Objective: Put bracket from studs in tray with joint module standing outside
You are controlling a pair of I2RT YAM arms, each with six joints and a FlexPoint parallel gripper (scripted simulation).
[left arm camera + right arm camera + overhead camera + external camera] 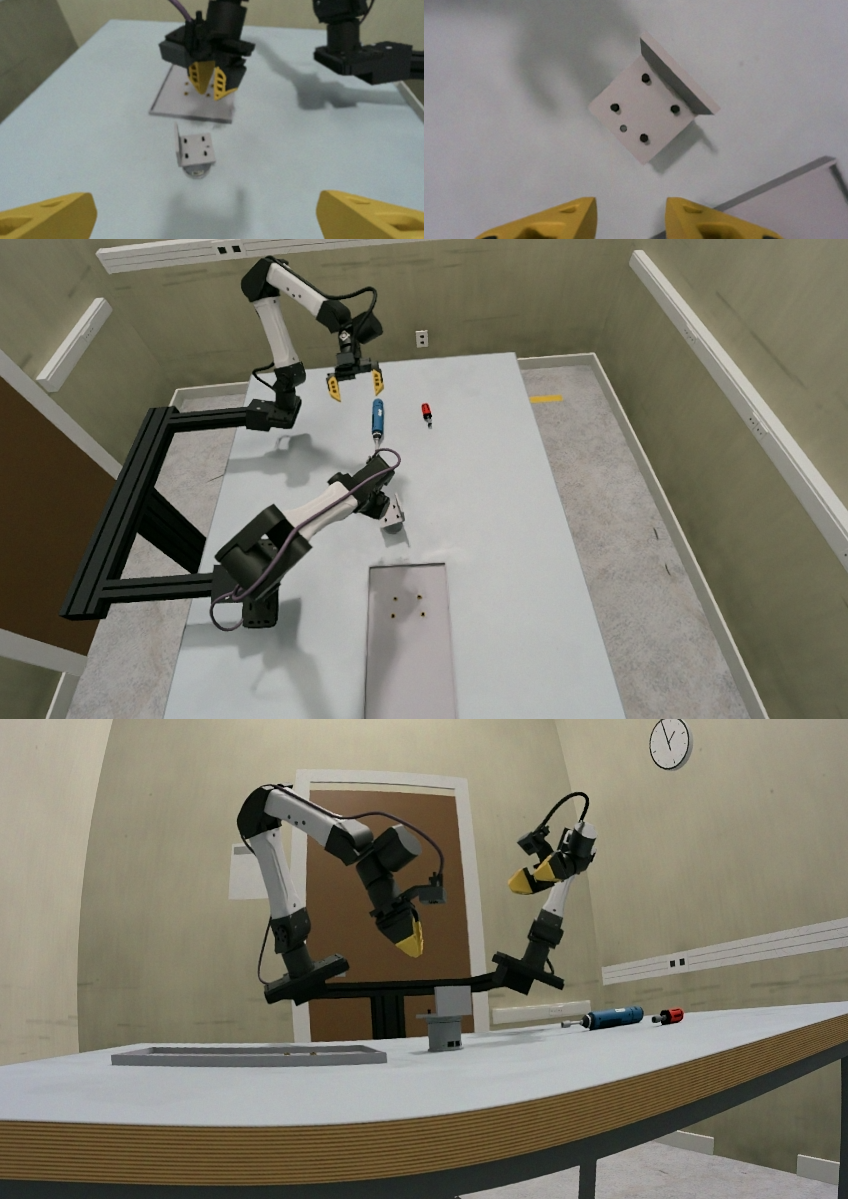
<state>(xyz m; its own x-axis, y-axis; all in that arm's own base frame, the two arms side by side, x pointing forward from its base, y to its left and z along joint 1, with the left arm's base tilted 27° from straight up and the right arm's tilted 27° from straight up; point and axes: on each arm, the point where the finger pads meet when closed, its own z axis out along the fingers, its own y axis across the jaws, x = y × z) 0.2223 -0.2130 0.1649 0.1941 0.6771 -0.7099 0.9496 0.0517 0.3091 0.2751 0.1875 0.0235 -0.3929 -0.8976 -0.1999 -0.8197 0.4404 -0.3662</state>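
Observation:
My right gripper is now 10 cm above the grey bracket, 4 cm to the right of it and 3 cm short of it. From my right hand the other things lie so: small red tool (46 cm to the left, 18 cm ahead, 16 cm below); then round joint module (14 cm below, 4 cm to the left, 2 cm ahead); then tray (31 cm to the right, 17 cm below, 5 cm ahead).

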